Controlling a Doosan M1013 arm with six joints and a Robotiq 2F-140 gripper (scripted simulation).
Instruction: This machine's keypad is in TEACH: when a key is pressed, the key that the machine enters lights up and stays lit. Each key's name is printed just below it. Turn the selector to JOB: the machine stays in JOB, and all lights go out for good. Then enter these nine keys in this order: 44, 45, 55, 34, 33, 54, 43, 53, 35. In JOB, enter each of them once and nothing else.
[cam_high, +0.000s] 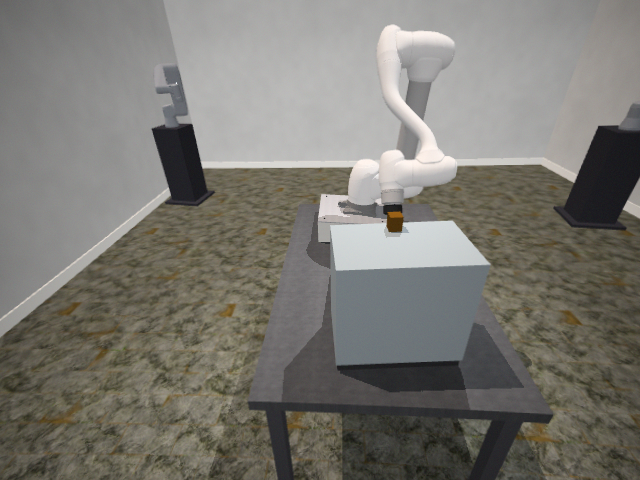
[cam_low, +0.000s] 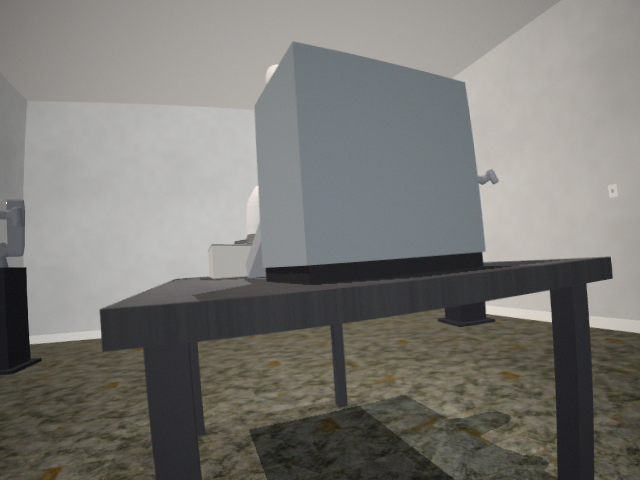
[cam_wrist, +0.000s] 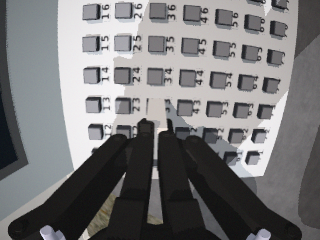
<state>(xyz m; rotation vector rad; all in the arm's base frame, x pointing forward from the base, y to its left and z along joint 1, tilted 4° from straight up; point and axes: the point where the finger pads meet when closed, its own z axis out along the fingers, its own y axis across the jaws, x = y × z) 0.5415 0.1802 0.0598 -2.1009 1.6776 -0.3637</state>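
Right now the key is 7 cm below my hand, 4 cm to the right of it and 3 cm behind it. Also, from my hand: black selector knob (19 cm to the right, 5 cm below, 4 cm ahead); white keypad panel (9 cm below, 7 cm to the right, 4 cm ahead).
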